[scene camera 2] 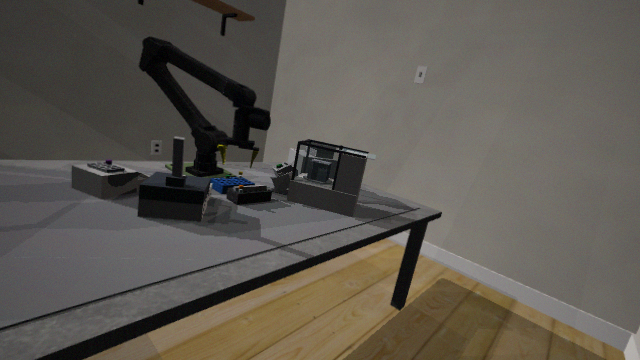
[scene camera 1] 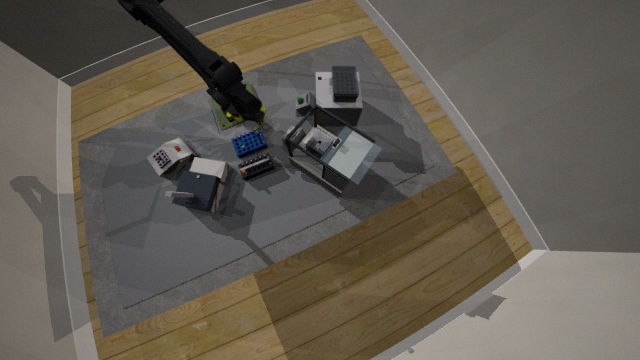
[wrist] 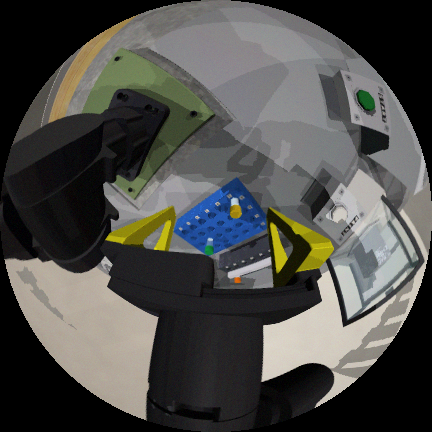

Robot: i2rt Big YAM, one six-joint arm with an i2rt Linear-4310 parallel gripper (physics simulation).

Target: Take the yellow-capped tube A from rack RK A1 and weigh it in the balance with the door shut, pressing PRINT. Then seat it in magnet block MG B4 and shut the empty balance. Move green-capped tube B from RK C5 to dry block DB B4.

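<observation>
My gripper (scene camera 1: pixel 247 120) (scene camera 2: pixel 237 164) (wrist: pixel 219 211) is open and empty, pointing down above the blue rack (scene camera 1: pixel 255 145) (scene camera 2: pixel 225 187) (wrist: pixel 198 228). The yellow-capped tube (scene camera 1: pixel 256 129) (scene camera 2: pixel 240 172) (wrist: pixel 235 209) stands upright in the rack, showing between the fingers in the wrist view. The green-capped tube (scene camera 1: pixel 241 144) (wrist: pixel 209 248) stands in the same rack. The black magnet block (scene camera 1: pixel 260 172) (scene camera 2: pixel 252 196) (wrist: pixel 245 253) lies beside the rack and has an orange-capped tube (scene camera 1: pixel 243 171) (wrist: pixel 237 280). The balance (scene camera 1: pixel 316 172) (scene camera 2: pixel 320 196) has its glass top panel (scene camera 1: pixel 352 152) slid out over one side. The PRINT button (wrist: pixel 340 213) is by it.
A white device with a dark gridded block (scene camera 1: pixel 345 82) stands behind the balance, beside a green START button (scene camera 1: pixel 300 100) (wrist: pixel 366 100). At the left are a sloped unit (scene camera 1: pixel 187 149) (scene camera 2: pixel 95 182) with a purple-capped tube (scene camera 1: pixel 159 158) (scene camera 2: pixel 108 162) and a dark-lidded box (scene camera 1: pixel 197 192) (scene camera 2: pixel 170 202) with an upright handle (scene camera 2: pixel 178 157).
</observation>
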